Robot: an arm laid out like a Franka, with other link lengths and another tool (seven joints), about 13 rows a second.
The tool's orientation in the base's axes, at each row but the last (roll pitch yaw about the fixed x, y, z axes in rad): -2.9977, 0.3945, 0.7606; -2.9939, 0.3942, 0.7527; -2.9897, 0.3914, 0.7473; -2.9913, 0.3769, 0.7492
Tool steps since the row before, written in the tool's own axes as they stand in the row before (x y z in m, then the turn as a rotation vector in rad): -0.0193, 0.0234, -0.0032, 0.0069, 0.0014, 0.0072; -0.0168, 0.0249, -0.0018, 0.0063, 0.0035, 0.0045; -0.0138, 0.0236, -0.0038, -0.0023, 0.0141, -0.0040; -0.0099, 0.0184, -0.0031, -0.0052, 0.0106, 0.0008
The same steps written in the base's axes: 0.0033, -0.0294, 0.0072, 0.0028, 0.0022, -0.0094; 0.0052, -0.0293, 0.0047, 0.0048, 0.0006, -0.0070; 0.0069, -0.0262, 0.0054, 0.0088, -0.0116, 0.0026; 0.0060, -0.0199, 0.0039, 0.0029, -0.0115, -0.0003
